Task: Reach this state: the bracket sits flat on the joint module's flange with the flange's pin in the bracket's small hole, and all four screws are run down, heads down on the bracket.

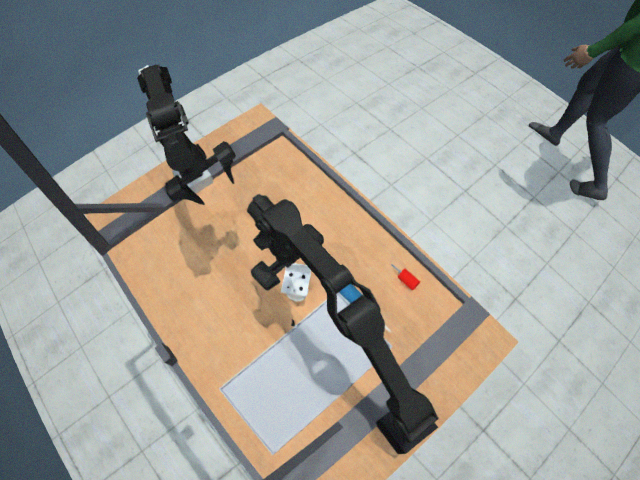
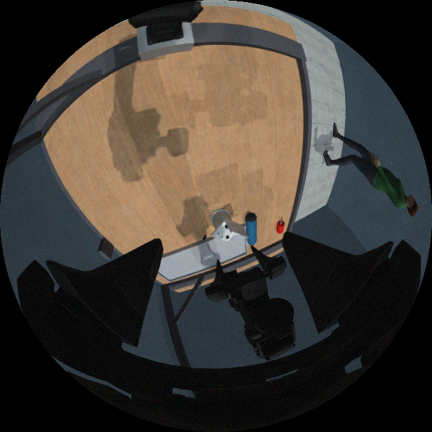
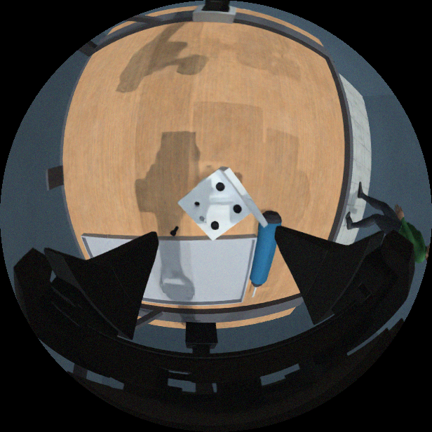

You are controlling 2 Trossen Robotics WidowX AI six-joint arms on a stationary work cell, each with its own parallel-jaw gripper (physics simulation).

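Places are measured from the left arm's base along level axes (x right, y back, z down), in millimetres.
Pixels of known places: left gripper, fingertip midpoint: (image 1: 218, 193); right gripper, fingertip midpoint: (image 1: 291, 270); right arm's base at its link origin: (image 1: 409, 423).
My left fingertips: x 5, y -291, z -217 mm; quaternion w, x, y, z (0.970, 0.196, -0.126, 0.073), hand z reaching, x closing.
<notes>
Ahead of a thing's pixels: the offset from my left fingertips to its middle. Level surfaces: height alone.
The white bracket @(dx -59, dy -239, dz +178 mm) (image 1: 296, 283) (image 2: 218, 234) (image 3: 229, 196) sits on the round joint module @(dx -59, dy -239, dz +228 mm) (image 1: 296, 298) (image 2: 218, 216). Three large black screw heads show on its face, beside a smaller dark hole and a small grey spot; whether that spot is the pin I cannot tell. A loose black screw @(dx +6, dy -310, dz +256 mm) (image 1: 293, 323) (image 2: 204, 237) (image 3: 174, 231) lies near the grey mat. The blue driver @(dx -174, dy -376, dz +240 mm) (image 1: 350, 293) (image 2: 251, 231) (image 3: 265, 255) lies beside the mat. My right gripper (image 1: 289, 255) (image 2: 234, 252) (image 3: 217, 235) is open and empty, above the bracket. My left gripper (image 1: 217, 192) (image 2: 223, 242) is open and empty, far from it.
The pale grey mat @(dz +256 mm) (image 1: 258, 403) (image 2: 185, 262) (image 3: 220, 280) lies near the right arm's base. A red screwdriver @(dx -329, dy -389, dz +243 mm) (image 1: 408, 279) (image 2: 280, 227) lies by the frame's long side. The dark frame (image 1: 372, 211) borders the table. A person (image 1: 602, 118) stands on the floor beyond.
</notes>
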